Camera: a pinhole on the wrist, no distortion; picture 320 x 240 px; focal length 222.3 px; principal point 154.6 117.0 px. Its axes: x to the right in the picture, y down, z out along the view. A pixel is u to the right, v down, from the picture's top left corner.
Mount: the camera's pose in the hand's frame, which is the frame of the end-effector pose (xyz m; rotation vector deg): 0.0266 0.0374 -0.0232 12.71 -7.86 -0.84
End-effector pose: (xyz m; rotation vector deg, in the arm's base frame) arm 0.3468 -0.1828 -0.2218 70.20 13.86 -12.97
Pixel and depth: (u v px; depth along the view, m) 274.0 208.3 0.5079
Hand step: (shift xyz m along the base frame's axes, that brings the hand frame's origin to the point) 0.2862 -0.4901 0.2164
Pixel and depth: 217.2 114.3 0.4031
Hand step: 0.0853 -0.3821 0.0434
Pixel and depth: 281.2 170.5 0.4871
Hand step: 0.2655 -0.4803 0.1254
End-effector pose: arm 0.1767 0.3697 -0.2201 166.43 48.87 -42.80
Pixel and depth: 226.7 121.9 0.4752
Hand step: -0.1492 0.0389 -0.4511
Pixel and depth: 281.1 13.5 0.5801
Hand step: -0.2147 0.3665 -0.5465
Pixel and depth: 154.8 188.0 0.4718
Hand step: -0.1908 -0.1594 -0.4041
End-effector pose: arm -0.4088 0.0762 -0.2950 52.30 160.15 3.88
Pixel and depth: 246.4 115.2 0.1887
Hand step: -0.0315 0.0366 -0.1801
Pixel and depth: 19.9 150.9 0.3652
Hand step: 0.2658 -0.1336 -0.2612
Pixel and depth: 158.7 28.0 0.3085
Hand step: -0.0288 -0.1322 -0.2573
